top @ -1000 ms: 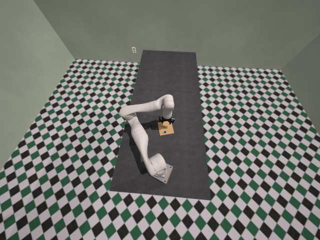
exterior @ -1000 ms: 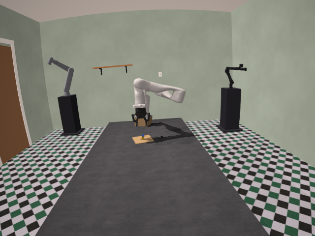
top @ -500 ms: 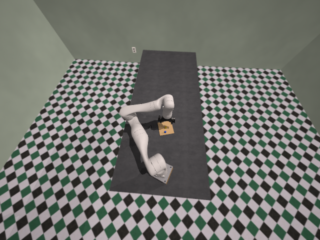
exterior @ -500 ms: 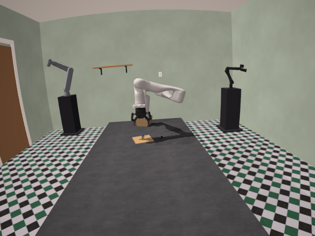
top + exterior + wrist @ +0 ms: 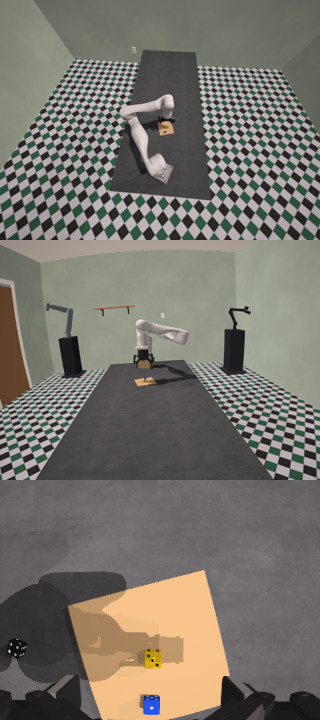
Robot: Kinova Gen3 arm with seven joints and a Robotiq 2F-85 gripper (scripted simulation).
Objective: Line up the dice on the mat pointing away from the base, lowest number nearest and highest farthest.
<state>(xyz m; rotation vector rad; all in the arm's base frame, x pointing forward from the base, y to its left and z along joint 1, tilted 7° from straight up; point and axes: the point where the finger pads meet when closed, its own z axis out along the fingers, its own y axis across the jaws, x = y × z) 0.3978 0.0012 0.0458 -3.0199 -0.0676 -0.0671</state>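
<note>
The black die is 14 cm to the left of my hand and 11 cm below it. Also, from my hand: blue die (5 cm behind, 10 cm below); yellow die (10 cm below); tan mat (11 cm below).
</note>
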